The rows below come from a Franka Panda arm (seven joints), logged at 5 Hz.
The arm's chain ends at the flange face. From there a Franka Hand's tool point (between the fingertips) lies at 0.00 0.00 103.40 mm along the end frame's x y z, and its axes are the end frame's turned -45 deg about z.
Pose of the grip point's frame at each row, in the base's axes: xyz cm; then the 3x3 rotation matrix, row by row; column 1 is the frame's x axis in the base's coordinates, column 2 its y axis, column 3 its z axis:
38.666 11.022 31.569; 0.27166 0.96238 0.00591; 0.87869 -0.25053 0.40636; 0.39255 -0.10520 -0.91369
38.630 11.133 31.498; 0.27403 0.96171 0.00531; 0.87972 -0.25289 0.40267; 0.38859 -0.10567 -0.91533
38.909 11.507 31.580; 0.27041 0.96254 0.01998; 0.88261 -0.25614 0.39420; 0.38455 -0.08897 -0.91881
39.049 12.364 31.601; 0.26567 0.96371 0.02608; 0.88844 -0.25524 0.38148; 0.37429 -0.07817 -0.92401
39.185 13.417 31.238; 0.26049 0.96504 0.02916; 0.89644 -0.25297 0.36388; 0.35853 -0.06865 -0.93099
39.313 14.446 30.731; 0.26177 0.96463 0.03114; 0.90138 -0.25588 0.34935; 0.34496 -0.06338 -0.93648
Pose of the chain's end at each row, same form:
38.605 6.820 41.017; 0.87260 0.48841 0.00591; 0.44418 -0.79848 0.40636; 0.20319 -0.35196 -0.91369
38.575 6.969 40.963; 0.87380 0.48626 0.00531; 0.44324 -0.80088 0.40267; 0.20005 -0.34949 -0.91533
38.702 7.431 41.080; 0.87183 0.48941 0.01998; 0.44298 -0.80522 0.39420; 0.20901 -0.33483 -0.91881
38.779 8.419 41.155; 0.86930 0.49359 0.02608; 0.44774 -0.80870 0.38148; 0.20939 -0.31994 -0.92401
38.883 9.654 40.864; 0.86658 0.49819 0.02916; 0.45500 -0.81276 0.36388; 0.20498 -0.30206 -0.93099
38.991 10.834 40.414; 0.86720 0.49700 0.03114; 0.45644 -0.81831 0.34935; 0.19911 -0.28874 -0.93648

